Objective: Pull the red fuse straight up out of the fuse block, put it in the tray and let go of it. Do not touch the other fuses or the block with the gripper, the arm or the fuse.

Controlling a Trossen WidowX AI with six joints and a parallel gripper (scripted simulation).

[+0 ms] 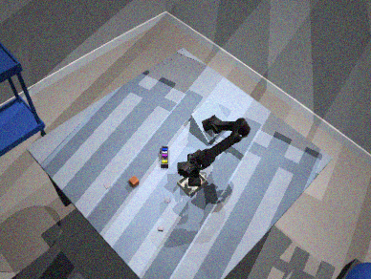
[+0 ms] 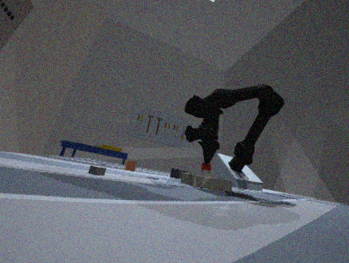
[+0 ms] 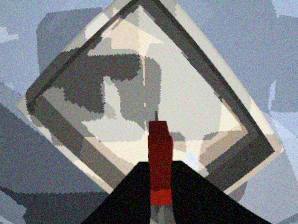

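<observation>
The red fuse is 10 mm below my gripper tip. The rest, counted from my gripper tip: yellow fuse: 50 mm ahead, 180 mm to the right, 40 mm below; tray: 70 mm below; purple fuse: 30 mm ahead, 220 mm to the right, 40 mm below.
</observation>
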